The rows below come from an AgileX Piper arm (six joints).
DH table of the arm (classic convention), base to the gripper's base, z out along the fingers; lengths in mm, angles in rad. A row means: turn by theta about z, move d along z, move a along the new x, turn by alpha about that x. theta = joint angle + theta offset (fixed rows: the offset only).
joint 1: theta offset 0, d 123, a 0, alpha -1.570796
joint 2: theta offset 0.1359, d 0, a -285.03, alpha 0
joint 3: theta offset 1.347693, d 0, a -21.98, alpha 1.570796
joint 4: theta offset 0, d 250.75, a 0, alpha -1.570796
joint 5: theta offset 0, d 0, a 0, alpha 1.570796
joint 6: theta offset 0, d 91, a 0, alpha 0
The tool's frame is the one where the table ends.
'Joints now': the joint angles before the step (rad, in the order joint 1, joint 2, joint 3, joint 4, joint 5, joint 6). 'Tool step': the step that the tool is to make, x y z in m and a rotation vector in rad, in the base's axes. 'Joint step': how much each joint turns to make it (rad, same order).
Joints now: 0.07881 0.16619 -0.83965 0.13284 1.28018 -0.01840
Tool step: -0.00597 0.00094 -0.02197 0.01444 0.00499 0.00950
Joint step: -0.00002 -0.07866 0.07989 0.01620 0.00212 0.00378
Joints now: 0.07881 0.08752 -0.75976 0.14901 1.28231 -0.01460
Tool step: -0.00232 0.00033 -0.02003 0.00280 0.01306 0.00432
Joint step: -0.00002 -0.06262 0.07197 0.00576 0.00349 -0.00002
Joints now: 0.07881 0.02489 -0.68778 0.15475 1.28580 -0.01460
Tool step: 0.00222 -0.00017 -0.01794 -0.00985 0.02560 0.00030
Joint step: 0.00002 -0.03958 0.06675 -0.00398 -0.00003 -0.00575
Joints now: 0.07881 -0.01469 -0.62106 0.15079 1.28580 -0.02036
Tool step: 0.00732 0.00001 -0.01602 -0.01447 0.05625 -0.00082
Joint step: 0.00005 -0.00433 0.06243 -0.00654 -0.00003 -0.00604
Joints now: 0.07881 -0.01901 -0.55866 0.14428 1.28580 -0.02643
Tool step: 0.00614 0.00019 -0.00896 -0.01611 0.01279 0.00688
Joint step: 0.00001 0.00002 0.04138 -0.00231 -0.02503 -0.01913
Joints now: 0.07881 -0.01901 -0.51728 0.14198 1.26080 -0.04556
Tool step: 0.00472 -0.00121 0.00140 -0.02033 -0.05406 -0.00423
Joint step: -0.00002 -0.00001 0.01142 -0.01562 -0.06168 -0.02037
